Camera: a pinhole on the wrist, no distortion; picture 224 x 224 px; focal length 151.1 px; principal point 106.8 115.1 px. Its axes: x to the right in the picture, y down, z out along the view. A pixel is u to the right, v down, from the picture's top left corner.
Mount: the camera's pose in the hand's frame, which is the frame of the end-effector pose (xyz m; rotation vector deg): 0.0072 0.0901 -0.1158 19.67 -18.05 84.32
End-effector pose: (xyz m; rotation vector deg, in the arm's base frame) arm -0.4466 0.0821 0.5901 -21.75 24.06 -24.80
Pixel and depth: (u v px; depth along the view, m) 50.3 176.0 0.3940
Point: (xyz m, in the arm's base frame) -0.5552 0.0434 0.8838
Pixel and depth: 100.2 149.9 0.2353
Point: -0.4448 0.1191 0.6914
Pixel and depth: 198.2 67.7 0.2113
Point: -0.2820 0.1724 0.6221
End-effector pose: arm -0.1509 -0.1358 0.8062 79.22 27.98 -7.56
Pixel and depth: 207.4 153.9 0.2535
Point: -0.0900 -0.2954 0.9743
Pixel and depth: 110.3 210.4 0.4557
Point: -0.3446 -0.5038 0.8899
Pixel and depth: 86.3 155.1 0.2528
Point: -0.1948 -0.2544 0.8052
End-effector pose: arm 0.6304 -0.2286 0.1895 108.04 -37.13 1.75
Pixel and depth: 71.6 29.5 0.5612
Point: 0.9333 -0.5755 -0.0871
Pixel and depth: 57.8 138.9 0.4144
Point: 0.6044 -0.3301 -0.0870
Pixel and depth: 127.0 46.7 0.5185
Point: 0.7710 -0.6406 0.0479
